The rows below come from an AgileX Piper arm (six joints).
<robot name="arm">
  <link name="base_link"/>
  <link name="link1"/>
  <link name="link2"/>
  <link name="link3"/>
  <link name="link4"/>
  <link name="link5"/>
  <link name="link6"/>
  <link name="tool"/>
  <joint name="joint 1" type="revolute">
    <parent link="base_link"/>
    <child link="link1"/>
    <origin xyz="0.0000 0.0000 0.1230"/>
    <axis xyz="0 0 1"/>
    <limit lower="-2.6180" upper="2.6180"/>
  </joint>
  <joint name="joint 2" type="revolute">
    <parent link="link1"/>
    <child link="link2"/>
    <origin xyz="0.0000 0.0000 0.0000"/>
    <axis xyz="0 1 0"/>
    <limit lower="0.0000" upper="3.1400"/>
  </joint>
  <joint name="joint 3" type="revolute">
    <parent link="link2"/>
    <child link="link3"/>
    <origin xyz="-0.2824 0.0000 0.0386"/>
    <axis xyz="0 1 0"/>
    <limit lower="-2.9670" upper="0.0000"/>
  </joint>
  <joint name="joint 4" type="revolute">
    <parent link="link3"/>
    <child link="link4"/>
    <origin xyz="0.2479 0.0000 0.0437"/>
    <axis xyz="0.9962 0 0.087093"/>
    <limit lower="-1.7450" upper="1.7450"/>
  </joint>
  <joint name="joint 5" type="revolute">
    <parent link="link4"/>
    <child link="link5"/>
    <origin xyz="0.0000 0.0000 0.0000"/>
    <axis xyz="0 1 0"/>
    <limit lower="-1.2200" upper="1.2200"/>
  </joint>
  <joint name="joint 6" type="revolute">
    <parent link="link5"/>
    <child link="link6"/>
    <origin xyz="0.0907 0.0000 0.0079"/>
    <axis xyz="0.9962 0 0.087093"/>
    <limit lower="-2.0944" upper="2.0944"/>
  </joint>
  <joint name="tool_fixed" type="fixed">
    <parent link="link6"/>
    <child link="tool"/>
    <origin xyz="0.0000 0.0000 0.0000" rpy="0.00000 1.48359 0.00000"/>
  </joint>
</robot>
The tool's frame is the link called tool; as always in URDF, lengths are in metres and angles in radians.
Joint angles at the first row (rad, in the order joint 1, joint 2, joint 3, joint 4, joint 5, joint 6):
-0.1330 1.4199 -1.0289 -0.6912 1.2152 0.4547
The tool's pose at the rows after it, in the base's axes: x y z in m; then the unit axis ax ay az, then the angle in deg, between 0 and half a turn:
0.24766 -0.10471 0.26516 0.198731 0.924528 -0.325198 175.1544
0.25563 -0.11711 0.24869 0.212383 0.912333 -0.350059 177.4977
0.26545 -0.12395 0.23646 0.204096 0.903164 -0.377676 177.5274
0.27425 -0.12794 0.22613 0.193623 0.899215 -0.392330 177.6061
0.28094 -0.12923 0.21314 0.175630 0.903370 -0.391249 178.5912
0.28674 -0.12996 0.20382 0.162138 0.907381 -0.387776 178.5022
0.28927 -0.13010 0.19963 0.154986 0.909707 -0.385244 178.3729
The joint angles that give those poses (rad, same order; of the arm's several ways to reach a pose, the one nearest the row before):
-0.1900 1.4891 -1.0289 -0.7163 1.2152 0.4986
-0.2155 1.5622 -1.0289 -0.7775 1.2085 0.5616
-0.2178 1.6198 -1.0293 -0.8554 1.1847 0.6146
-0.2178 1.6678 -1.0355 -0.9027 1.1649 0.6442
-0.2177 1.7112 -1.0355 -0.9143 1.1382 0.6395
-0.2178 1.7416 -1.0370 -0.9236 1.1061 0.6391
-0.2177 1.7542 -1.0370 -0.9269 1.0890 0.6368

